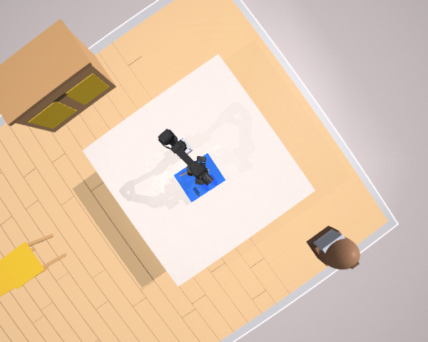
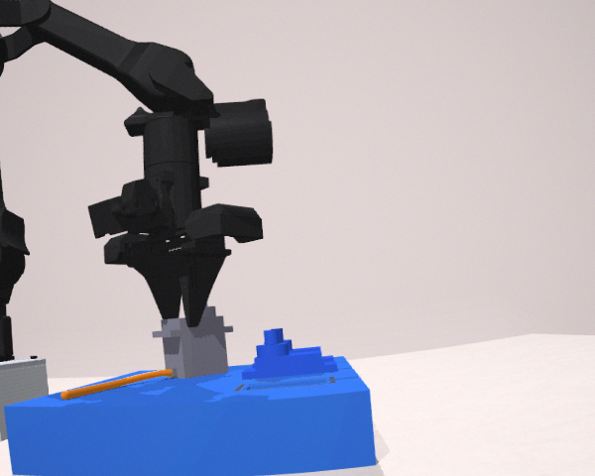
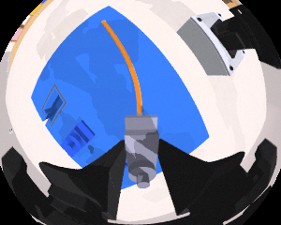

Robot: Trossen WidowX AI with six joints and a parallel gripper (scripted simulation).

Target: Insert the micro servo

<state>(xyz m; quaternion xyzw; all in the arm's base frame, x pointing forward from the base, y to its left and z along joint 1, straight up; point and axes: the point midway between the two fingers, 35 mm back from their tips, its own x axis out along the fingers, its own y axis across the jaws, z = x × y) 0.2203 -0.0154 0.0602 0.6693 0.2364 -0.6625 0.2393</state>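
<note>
The blue deck lies 2 cm behind my gripper tip, 4 cm to the right of it and 7 cm below it.
</note>
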